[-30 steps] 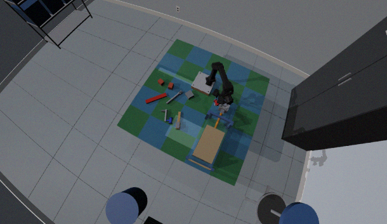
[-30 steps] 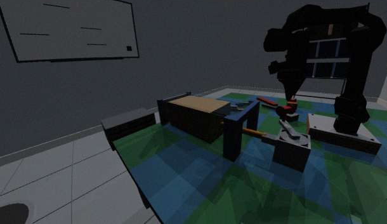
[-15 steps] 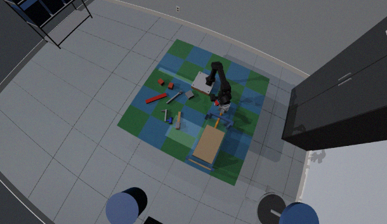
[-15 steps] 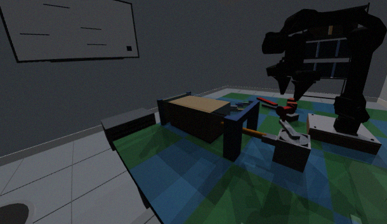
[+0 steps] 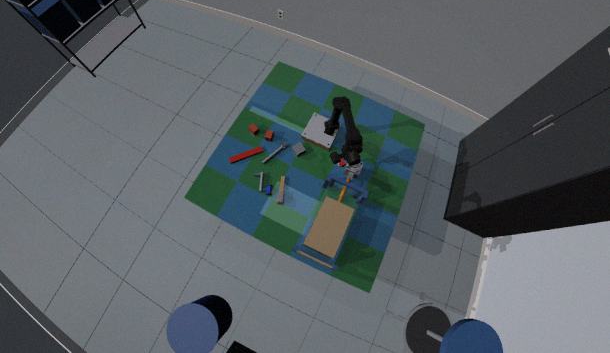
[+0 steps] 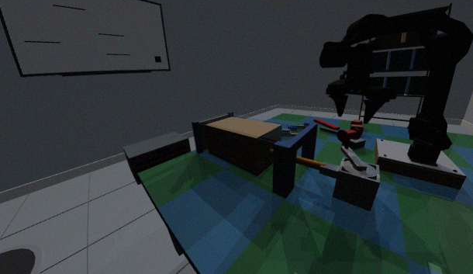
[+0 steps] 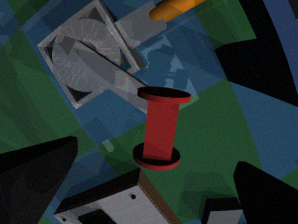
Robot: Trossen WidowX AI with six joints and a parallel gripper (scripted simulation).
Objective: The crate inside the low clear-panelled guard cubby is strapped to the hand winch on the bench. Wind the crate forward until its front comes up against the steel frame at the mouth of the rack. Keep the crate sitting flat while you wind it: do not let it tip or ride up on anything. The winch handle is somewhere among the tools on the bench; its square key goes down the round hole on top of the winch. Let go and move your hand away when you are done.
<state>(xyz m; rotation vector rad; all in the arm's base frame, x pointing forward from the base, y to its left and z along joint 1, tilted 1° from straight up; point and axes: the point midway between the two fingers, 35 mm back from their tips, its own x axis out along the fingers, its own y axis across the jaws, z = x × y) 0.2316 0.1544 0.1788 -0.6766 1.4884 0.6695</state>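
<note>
My gripper tip is 7 cm above the red knob. Round my gripper tip: grey crank arm 10 cm below, 3 cm to the left, 1 cm behind; blue steel frame 12 cm ahead, 9 cm below, 8 cm to the left; grey winch 17 cm below, 8 cm to the left, 5 cm behind.
</note>
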